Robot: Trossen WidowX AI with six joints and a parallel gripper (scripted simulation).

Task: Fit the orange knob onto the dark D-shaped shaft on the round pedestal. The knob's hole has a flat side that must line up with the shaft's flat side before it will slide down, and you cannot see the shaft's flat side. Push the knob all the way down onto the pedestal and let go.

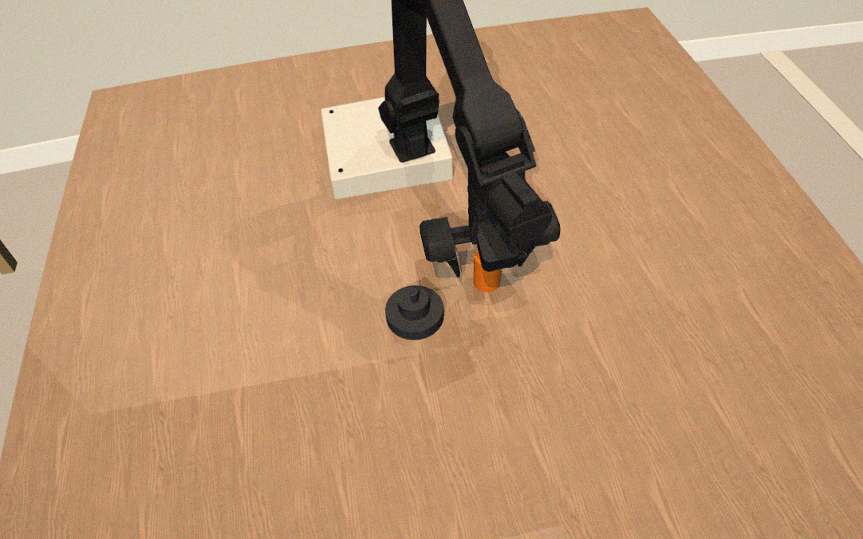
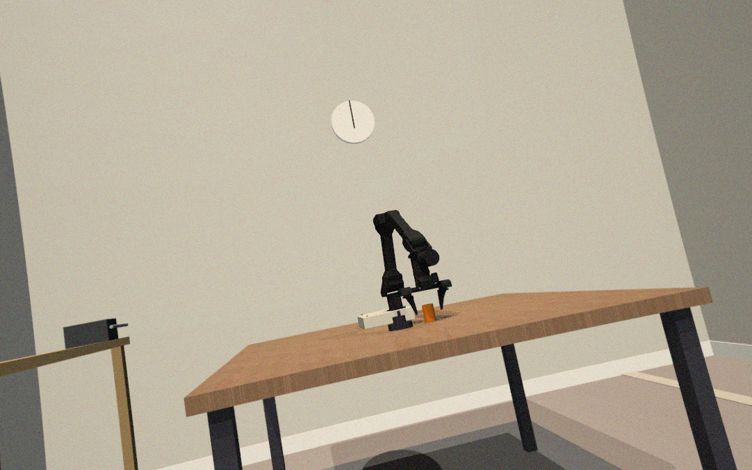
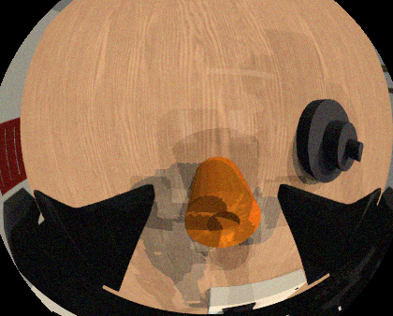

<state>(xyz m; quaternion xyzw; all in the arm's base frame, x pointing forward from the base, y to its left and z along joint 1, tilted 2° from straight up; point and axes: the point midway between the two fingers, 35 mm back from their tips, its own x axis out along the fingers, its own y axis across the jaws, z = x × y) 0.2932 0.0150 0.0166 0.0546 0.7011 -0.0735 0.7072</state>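
Right now the orange knob is right at my gripper tip. Also, from my gripper tip: dark round pedestal (12 cm to the right, 2 cm ahead).
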